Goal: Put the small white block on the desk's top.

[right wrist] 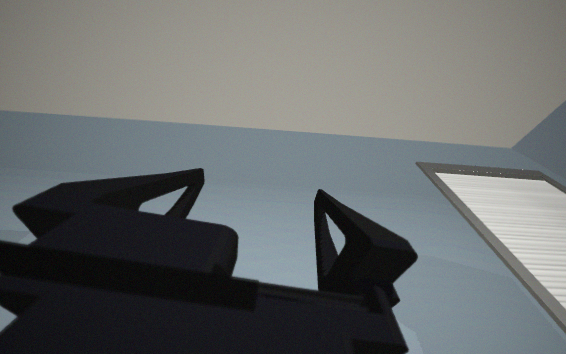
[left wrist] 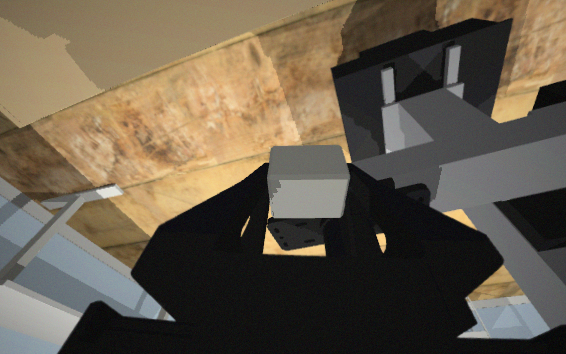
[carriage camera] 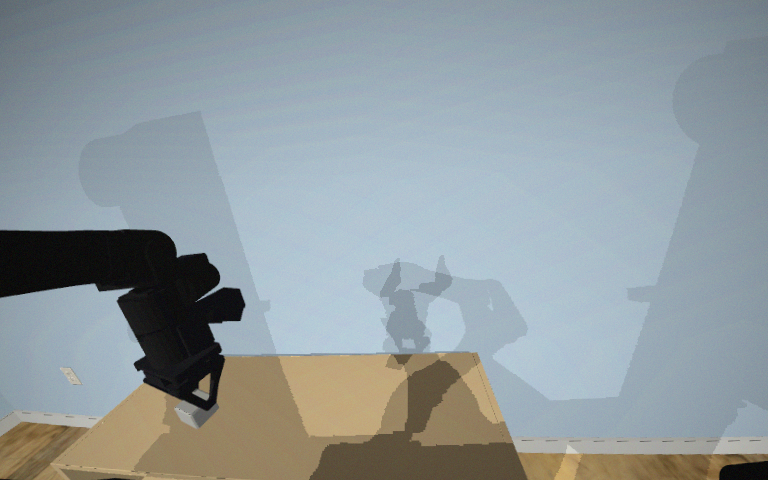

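Seen in the pictures: left gripper, fingertip midpoint: [left wrist: 307, 171] [carriage camera: 202, 403]; right gripper, fingertip midpoint: [right wrist: 261, 185]; left arm's base at its link origin: [left wrist: 344, 218].
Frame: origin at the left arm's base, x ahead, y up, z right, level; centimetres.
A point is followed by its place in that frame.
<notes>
The small white block [carriage camera: 194, 416] {y 9.8, x 13.8, z 0.5 cm} [left wrist: 308, 197] {y 10.4, x 15.9, z -1.1 cm} is pinched between the fingertips of my left gripper [carriage camera: 197, 406] {y 8.8, x 16.5, z -0.9 cm} [left wrist: 307, 171] {y 8.8, x 16.5, z -0.9 cm}. In the carriage view it shows against the left part of the light wooden desk's top [carriage camera: 254, 413] {y -24.4, x 37.4, z -14.5 cm}. In the left wrist view the desk [left wrist: 165, 35] {y -24.4, x 26.6, z -20.8 cm} fills the upper left, and the floor lies behind the block. The block's height over the desk is hard to tell. My right gripper [right wrist: 261, 185] {y 43.2, x 5.2, z 65.6 cm} is open and empty, pointing at the wall and ceiling, away from the desk.
A blue wall [carriage camera: 453, 141] {y 46.0, x 59.8, z 50.2 cm} [right wrist: 280, 165] {y 112.9, x 58.5, z 70.7 cm} stands behind the desk and carries shadows of the arms. Wooden floor [carriage camera: 33, 447] {y -85.4, x 61.9, z -178.6 cm} [left wrist: 200, 120] {y -85.4, x -8.1, z -59.4 cm} shows beside the desk. The robot's grey and black base [left wrist: 500, 165] is at the right of the left wrist view. A window with blinds [right wrist: 510, 215] {y 85.1, x 50.1, z 188.1 cm} is at the right.
</notes>
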